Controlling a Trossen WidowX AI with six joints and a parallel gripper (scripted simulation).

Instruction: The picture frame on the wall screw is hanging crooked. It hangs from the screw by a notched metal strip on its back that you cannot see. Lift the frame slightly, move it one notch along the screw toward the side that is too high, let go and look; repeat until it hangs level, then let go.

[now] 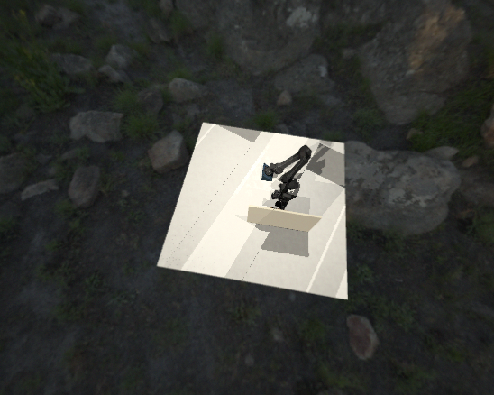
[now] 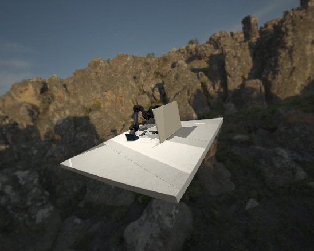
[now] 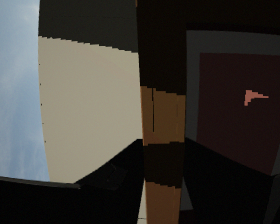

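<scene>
Now: gripper tip 5 cm above the brown wooden picture frame, 1 cm to the left of it and 1 cm short of it. The rest, counted from my gripper tip: wall panel (7 cm below, 2 cm ahead, 1 cm to the left).
</scene>
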